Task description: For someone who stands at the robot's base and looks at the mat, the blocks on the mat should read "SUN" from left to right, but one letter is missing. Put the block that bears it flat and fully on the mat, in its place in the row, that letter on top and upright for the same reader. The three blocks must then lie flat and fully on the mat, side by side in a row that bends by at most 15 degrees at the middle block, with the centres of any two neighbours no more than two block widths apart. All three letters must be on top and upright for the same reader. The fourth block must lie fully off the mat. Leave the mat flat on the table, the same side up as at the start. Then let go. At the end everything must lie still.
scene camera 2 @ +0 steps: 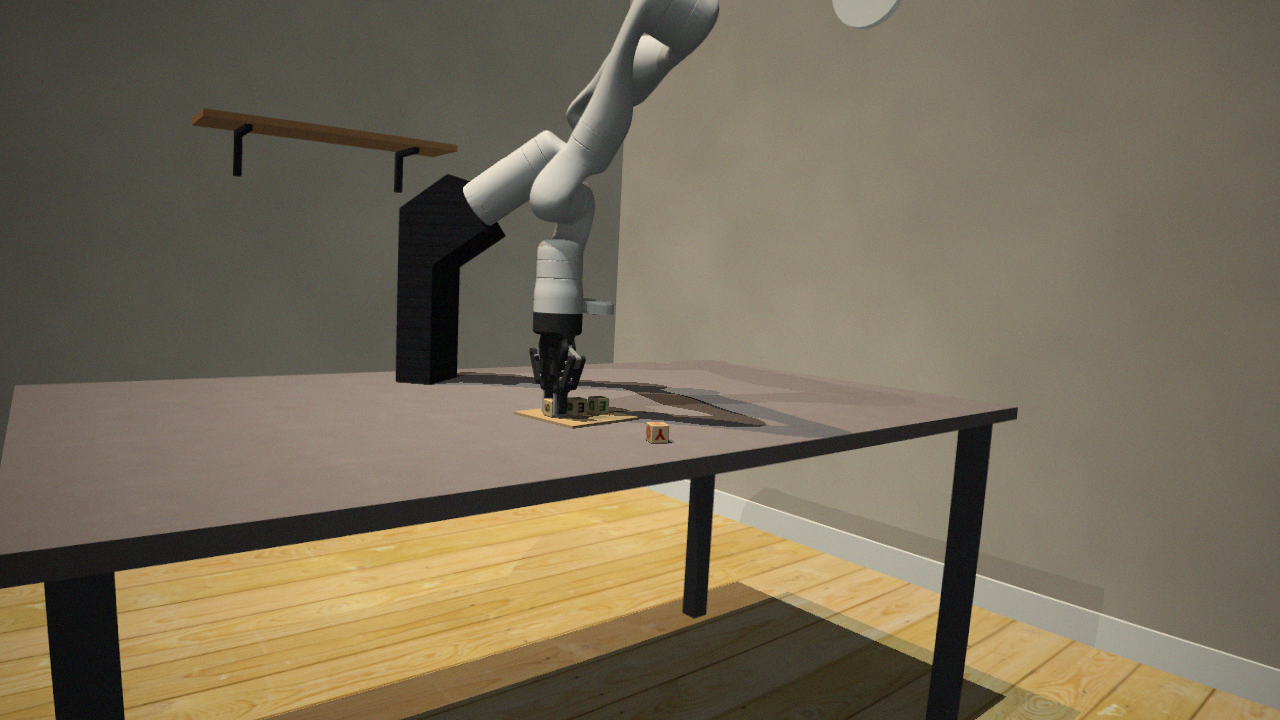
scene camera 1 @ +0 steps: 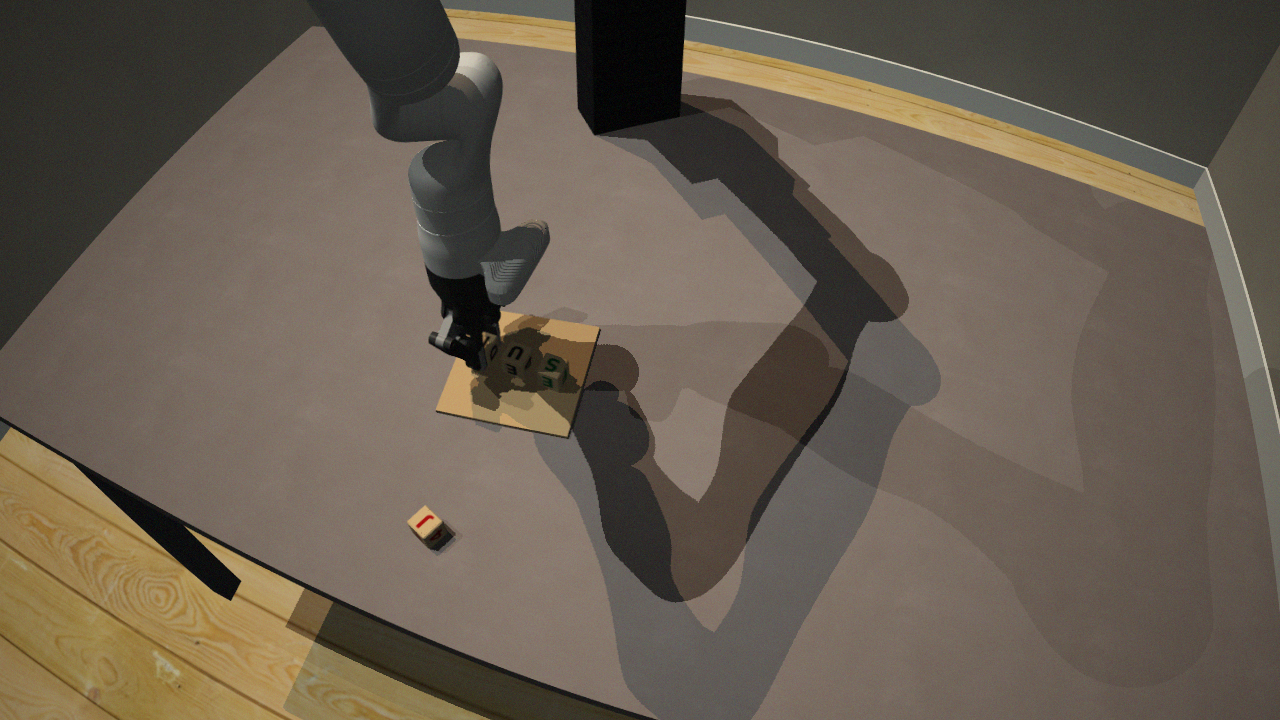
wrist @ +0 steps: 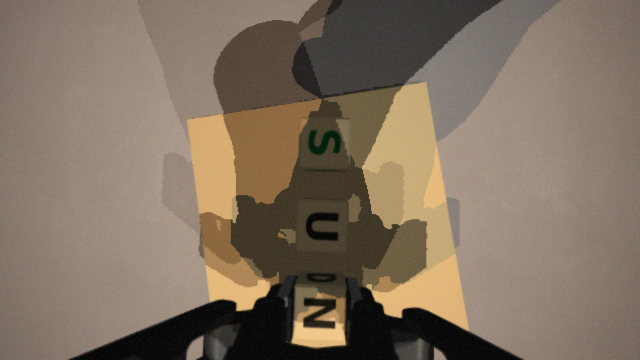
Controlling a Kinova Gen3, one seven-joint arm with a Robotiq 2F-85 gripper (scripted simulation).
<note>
The pictures show: the gripper, a U block and an S block.
The gripper is seen too in scene camera 2 and in the wrist view.
</note>
